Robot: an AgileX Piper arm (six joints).
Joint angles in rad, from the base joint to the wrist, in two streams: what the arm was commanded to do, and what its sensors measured. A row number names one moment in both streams.
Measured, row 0: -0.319, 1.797, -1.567, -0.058, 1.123, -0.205
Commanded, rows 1 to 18: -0.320, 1.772, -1.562, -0.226, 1.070, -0.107; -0.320, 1.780, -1.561, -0.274, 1.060, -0.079; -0.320, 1.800, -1.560, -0.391, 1.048, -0.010; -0.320, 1.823, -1.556, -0.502, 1.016, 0.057; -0.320, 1.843, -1.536, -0.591, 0.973, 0.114; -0.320, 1.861, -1.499, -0.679, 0.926, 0.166; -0.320, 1.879, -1.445, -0.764, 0.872, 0.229; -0.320, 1.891, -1.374, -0.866, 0.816, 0.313; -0.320, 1.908, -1.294, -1.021, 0.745, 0.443; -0.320, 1.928, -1.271, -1.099, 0.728, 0.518; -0.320, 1.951, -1.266, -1.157, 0.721, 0.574; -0.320, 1.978, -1.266, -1.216, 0.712, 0.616; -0.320, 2.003, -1.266, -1.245, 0.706, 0.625; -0.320, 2.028, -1.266, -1.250, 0.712, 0.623; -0.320, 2.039, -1.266, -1.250, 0.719, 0.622; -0.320, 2.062, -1.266, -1.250, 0.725, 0.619; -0.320, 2.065, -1.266, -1.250, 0.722, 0.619; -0.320, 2.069, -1.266, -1.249, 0.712, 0.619
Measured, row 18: -0.319, 2.066, -1.268, -1.226, 0.715, 0.613
